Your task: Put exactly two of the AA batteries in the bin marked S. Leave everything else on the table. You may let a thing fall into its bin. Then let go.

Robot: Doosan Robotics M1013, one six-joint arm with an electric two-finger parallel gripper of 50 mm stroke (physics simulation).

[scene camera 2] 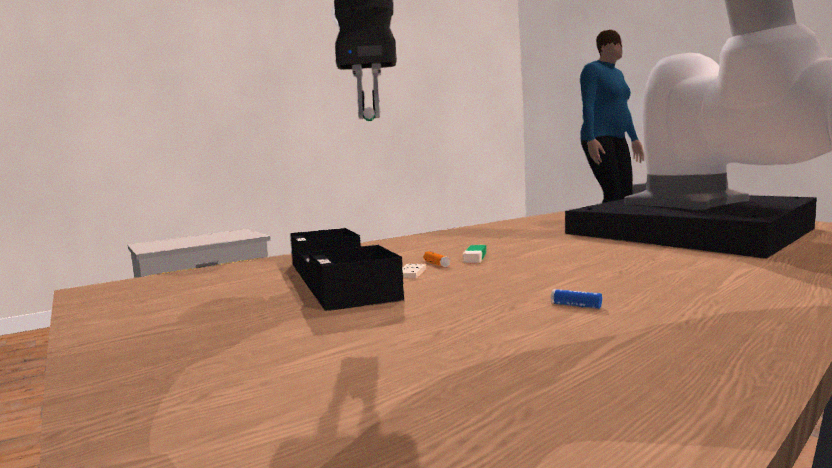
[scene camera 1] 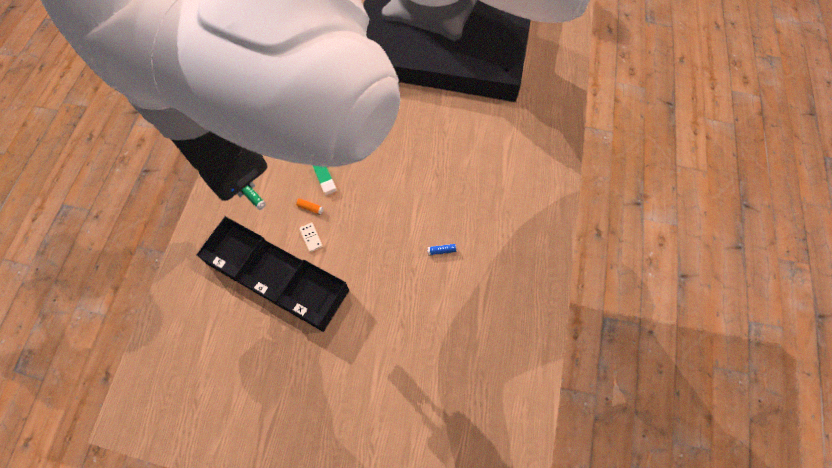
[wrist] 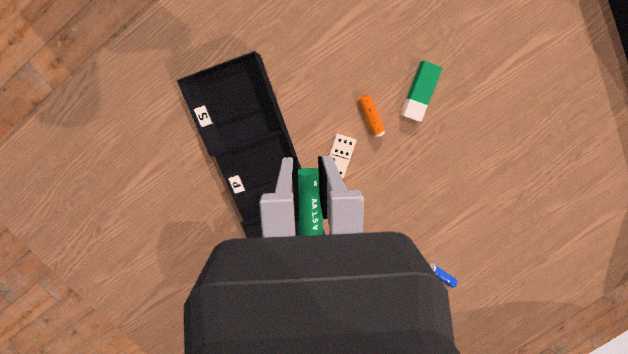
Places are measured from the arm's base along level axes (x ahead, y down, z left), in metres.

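Pixels of known places: gripper, fingertip midpoint: (scene camera 2: 369,118) (scene camera 1: 243,187) (wrist: 308,175); arm's base at its link origin: (scene camera 2: 686,202) (scene camera 1: 434,1).
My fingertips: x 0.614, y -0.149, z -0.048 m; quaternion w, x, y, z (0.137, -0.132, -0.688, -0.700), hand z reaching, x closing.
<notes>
For each thing: its middle in the pictures, then the offset to it from my fingertips. "spot": a spot on its surface instead.
- green AA battery at the middle of its body: (wrist: 309,213) (scene camera 2: 369,114) (scene camera 1: 251,195) dx +0.008, dy -0.003, dz +0.020 m
- blue AA battery at the middle of its body: (scene camera 2: 575,298) (wrist: 442,275) (scene camera 1: 441,249) dx -0.098, dy +0.193, dz +0.276 m
- orange battery at the middle of its body: (wrist: 371,116) (scene camera 2: 436,259) (scene camera 1: 310,206) dx -0.080, dy +0.193, dz +0.022 m
- middle bin at a spot on its surface: (scene camera 1: 270,270) spot: dx +0.058, dy +0.194, dz +0.017 m
- bin marked X at a spot on its surface: (scene camera 1: 314,292) spot: dx +0.062, dy +0.194, dz +0.107 m
- white domino at the middle of its body: (wrist: 339,156) (scene camera 2: 411,270) (scene camera 1: 311,237) dx -0.027, dy +0.197, dz +0.052 m
- white eraser at the middle of its body: (wrist: 420,91) (scene camera 2: 475,253) (scene camera 1: 324,178) dx -0.144, dy +0.194, dz +0.018 m
My gripper (scene camera 2: 368,112) (wrist: 308,175) is shut on a green AA battery (scene camera 1: 253,196) (wrist: 309,202) and holds it high above the table. The battery's lower rim shows between the fingertips in scene camera 2. A blue AA battery (scene camera 1: 442,249) (scene camera 2: 576,298) (wrist: 444,276) and an orange battery (scene camera 1: 309,206) (scene camera 2: 435,259) (wrist: 371,115) lie on the table. The bin marked S (scene camera 1: 232,244) (wrist: 230,100) is the end compartment of the black three-part bin block; no battery shows in it in the wrist view.
Beside the S bin are the middle bin (scene camera 1: 270,270) and the bin marked X (scene camera 1: 314,292). A white domino (scene camera 1: 310,236) (scene camera 2: 413,270) (wrist: 343,153) lies near the bins. A green and white eraser (scene camera 1: 324,179) (scene camera 2: 474,253) (wrist: 422,91) lies beyond the orange battery. The robot's black base (scene camera 2: 669,232) stands on the table.
</notes>
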